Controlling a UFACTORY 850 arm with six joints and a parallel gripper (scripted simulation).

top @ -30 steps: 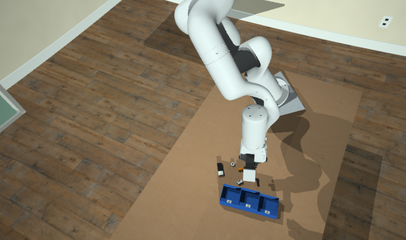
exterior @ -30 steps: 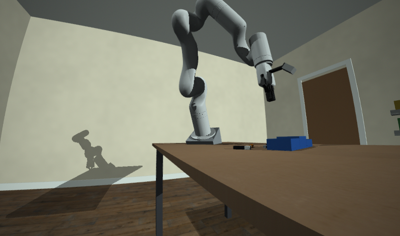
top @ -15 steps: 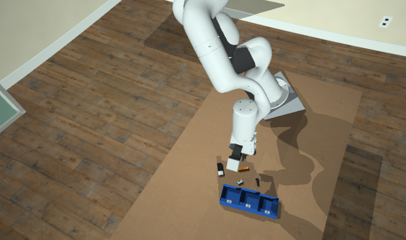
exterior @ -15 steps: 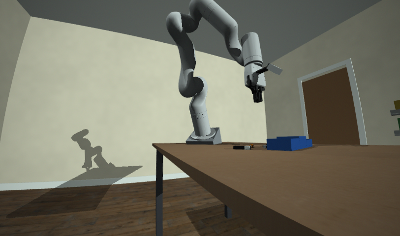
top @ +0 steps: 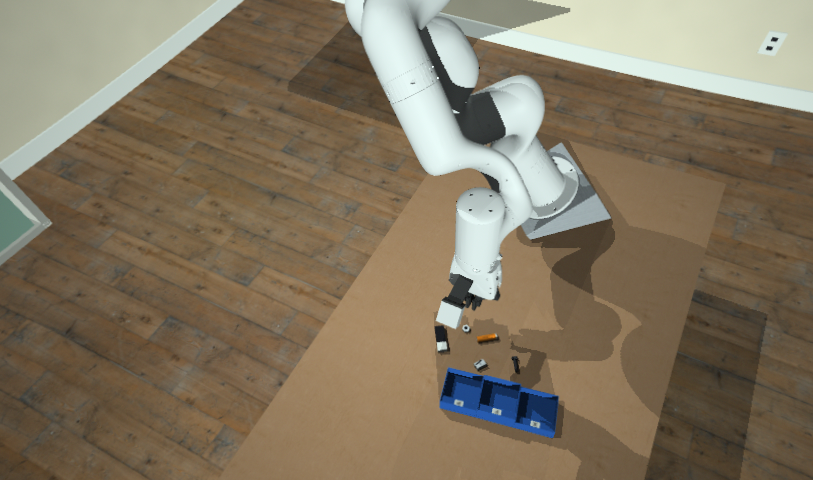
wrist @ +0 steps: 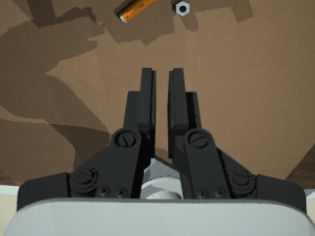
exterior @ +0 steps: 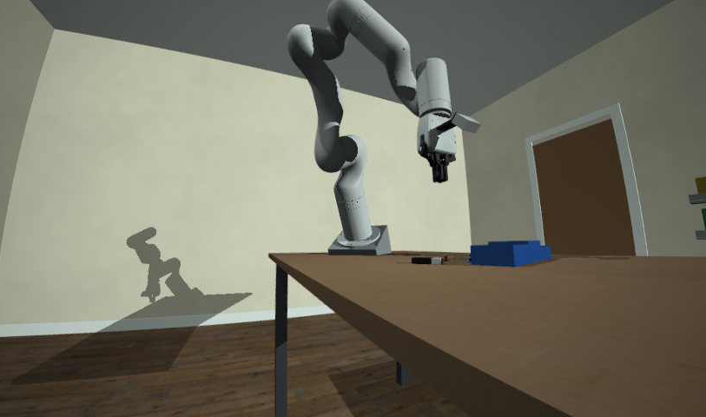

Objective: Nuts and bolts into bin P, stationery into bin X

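The blue bin lies 11 cm ahead of my hand, 11 cm to the left of it and 20 cm below it. From my hand the other things lie so: black-and-white block 2 cm ahead, 7 cm to the right, 21 cm below; nut 4 cm behind, 3 cm to the right, 22 cm below; orange cylinder 3 cm behind, 3 cm to the left, 21 cm below.
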